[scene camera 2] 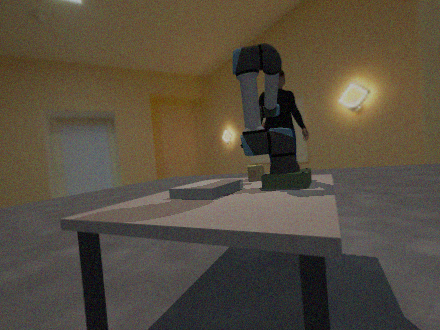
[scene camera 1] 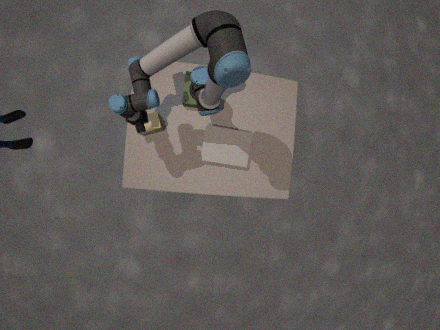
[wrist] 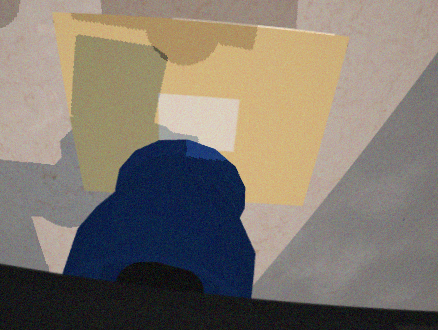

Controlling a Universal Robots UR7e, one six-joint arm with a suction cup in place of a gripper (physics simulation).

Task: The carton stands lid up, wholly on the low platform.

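Pixels of known places: hand, its tool point: (wrist: pixel 180 200); arm's base, origin of its link: (scene camera 2: pixel 284 172).
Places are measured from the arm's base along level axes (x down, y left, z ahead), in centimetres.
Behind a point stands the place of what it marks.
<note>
The tan carton (scene camera 1: pixel 156 124) @[y -27.1, x -2.9, z 24.3 cm] (scene camera 2: pixel 255 172) @[y -25.4, x 1.4, z 21.6 cm] (wrist: pixel 283 106) @[y -36.7, x -2.9, z 26.0 cm] stands on the table top near its far left corner, well apart from the low platform (scene camera 1: pixel 225 155) @[y 17.5, x 2.3, z 42.4 cm] (scene camera 2: pixel 204 189) @[y 35.2, x 2.7, z 30.1 cm]. The face with a white label (wrist: pixel 201 118) @[y -32.8, x -2.9, z 23.7 cm] points up at the wrist camera. My blue suction cup (wrist: pixel 180 177) hangs close over the carton's top, near the label, with arm shadows falling across that face. In the overhead view the tool (scene camera 1: pixel 139 124) covers the carton's left part. I cannot see contact between cup and carton. The platform is a flat grey slab in the middle of the table, with nothing on it.
The arm's green base mount (scene camera 1: pixel 187 95) @[y -8.8, x 0.0, z 4.0 cm] (scene camera 2: pixel 285 179) @[y 10.5, x 2.7, z -1.1 cm] sits at the back of the table (scene camera 1: pixel 213 184) @[y 10.3, x 7.0, z 62.8 cm] (scene camera 2: pixel 248 220) @[y 63.9, x 7.0, z 3.5 cm]. A person (scene camera 2: pixel 284 103) stands beyond the table's far side; their feet (scene camera 1: pixel 14 116) show at the left edge of the overhead view.
</note>
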